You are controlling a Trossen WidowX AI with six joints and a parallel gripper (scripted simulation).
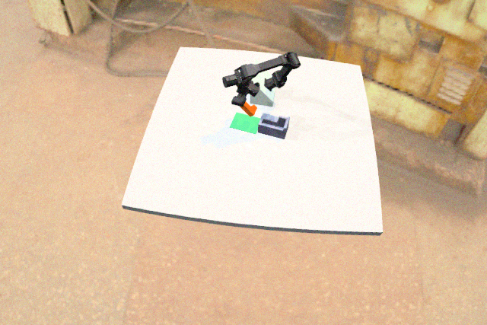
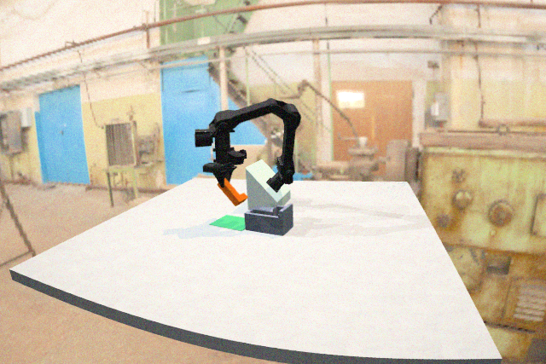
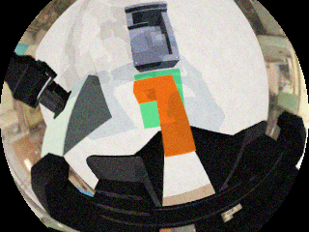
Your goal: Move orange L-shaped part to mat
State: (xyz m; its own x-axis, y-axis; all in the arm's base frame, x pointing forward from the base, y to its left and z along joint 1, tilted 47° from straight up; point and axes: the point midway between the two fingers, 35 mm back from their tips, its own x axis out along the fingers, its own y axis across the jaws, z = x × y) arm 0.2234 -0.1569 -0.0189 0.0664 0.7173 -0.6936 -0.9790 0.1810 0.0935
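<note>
Right now my gripper tip is 20 mm to the right of the green mat and 160 mm above it. The rest, counted from my gripper tip: orange L-shaped part (10 mm behind, 30 mm to the left, 30 mm below).
</note>
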